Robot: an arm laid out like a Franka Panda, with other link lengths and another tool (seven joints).
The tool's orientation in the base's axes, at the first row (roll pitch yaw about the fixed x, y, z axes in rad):
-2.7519 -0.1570 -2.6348
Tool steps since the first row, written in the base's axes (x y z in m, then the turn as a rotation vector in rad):
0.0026 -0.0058 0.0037 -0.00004 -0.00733 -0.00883
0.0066 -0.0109 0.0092 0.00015 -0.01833 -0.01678
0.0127 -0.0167 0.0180 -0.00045 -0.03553 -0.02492
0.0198 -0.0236 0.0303 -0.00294 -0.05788 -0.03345
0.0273 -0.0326 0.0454 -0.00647 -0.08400 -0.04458
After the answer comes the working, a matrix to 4 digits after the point.
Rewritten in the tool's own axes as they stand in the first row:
0.0011 -0.0072 -0.0009 0.00217 -0.00238 0.01101
0.0010 -0.0153 -0.0036 0.00603 -0.00807 0.02271
-0.0001 -0.0261 -0.0090 0.01353 -0.01813 0.03704
-0.0010 -0.0397 -0.0170 0.02506 -0.03112 0.05368
-0.0008 -0.0561 -0.0268 0.03889 -0.04554 0.07415

The tool's axes in the first row as the columns of a matrix, in the base's axes (rounded; the answer above uses it unrounded):
-0.8636 -0.5009 0.0579
-0.4794 0.7799 -0.4024
0.1564 -0.3752 -0.9136

